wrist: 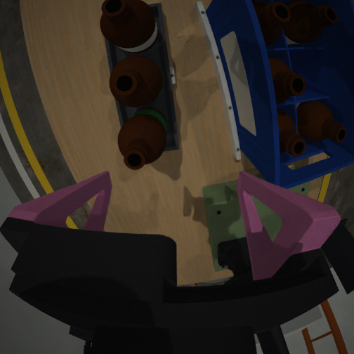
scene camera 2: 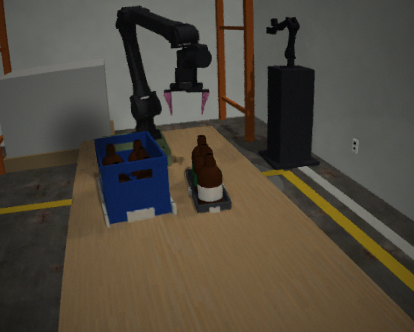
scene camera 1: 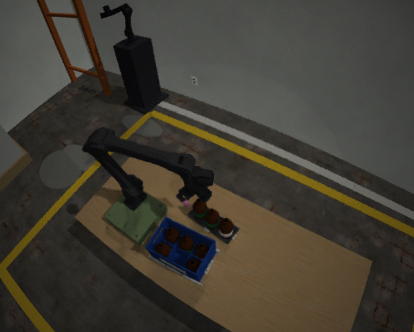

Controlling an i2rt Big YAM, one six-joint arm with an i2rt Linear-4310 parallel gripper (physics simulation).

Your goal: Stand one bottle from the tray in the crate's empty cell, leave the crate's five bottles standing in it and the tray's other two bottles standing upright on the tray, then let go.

Labels:
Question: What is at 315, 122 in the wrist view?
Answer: A white-labelled bottle.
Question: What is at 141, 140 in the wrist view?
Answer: A green-labelled brown bottle.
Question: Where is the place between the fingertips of my gripper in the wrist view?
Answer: At 173, 178

